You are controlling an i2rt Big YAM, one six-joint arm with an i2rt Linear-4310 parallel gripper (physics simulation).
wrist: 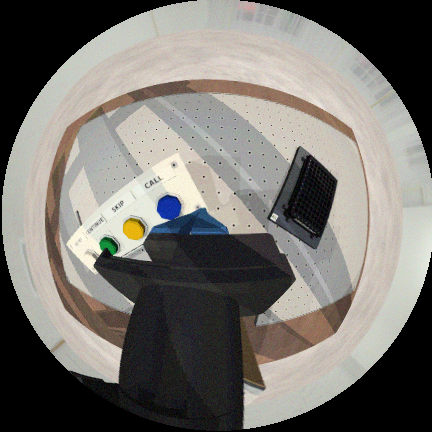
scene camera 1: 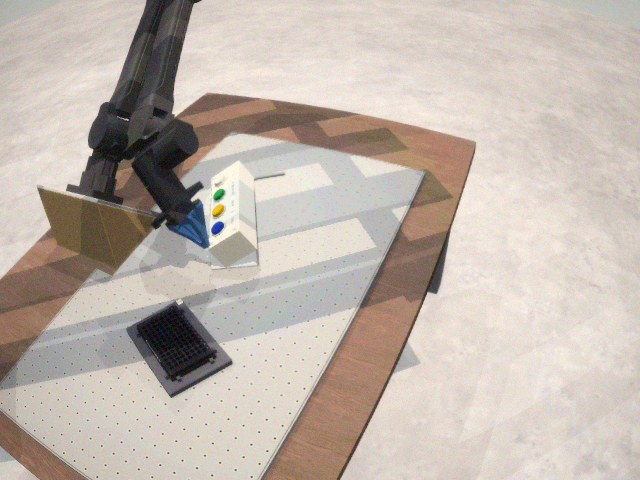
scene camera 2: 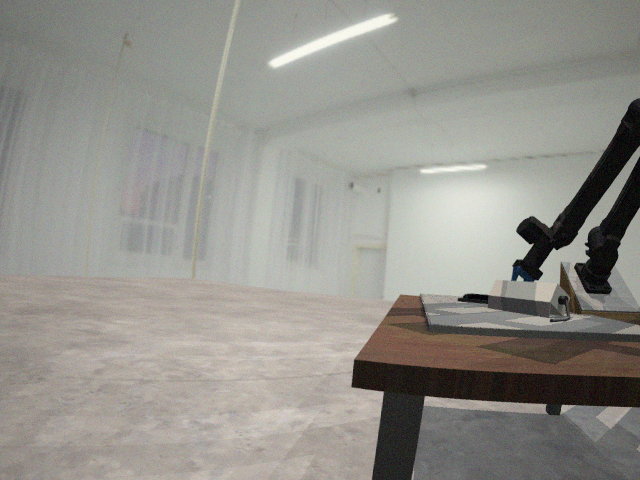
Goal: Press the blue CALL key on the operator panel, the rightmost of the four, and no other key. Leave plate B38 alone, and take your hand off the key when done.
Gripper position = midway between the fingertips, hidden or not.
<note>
My gripper (scene camera 1: 207,247) is shut and touches a white key panel (wrist: 138,198). Also in view: a black gridded tray (scene camera 1: 176,345).
The black gridded tray is seen too in the wrist view (wrist: 309,204). My gripper also shows in the wrist view (wrist: 202,212) and in scene camera 2 (scene camera 2: 510,292).
</note>
